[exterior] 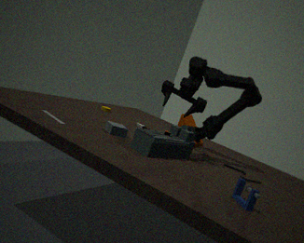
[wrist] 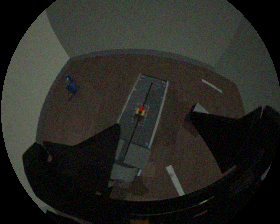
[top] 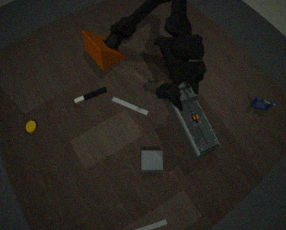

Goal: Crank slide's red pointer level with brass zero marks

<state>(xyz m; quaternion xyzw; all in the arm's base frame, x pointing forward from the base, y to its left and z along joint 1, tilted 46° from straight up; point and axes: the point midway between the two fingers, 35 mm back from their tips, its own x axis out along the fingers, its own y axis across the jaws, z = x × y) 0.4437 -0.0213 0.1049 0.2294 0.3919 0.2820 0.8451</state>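
My gripper tip is now 40 mm short of the red pointer, 20 mm to the right of it and 80 mm above it. Round my gripper tip: grey block: 70 mm ahead, 170 mm to the right, 150 mm below; then yellow disc: 280 mm behind, 520 mm to the right, 150 mm below; then black-and-white marker: 280 mm behind, 250 mm to the right, 160 mm below.
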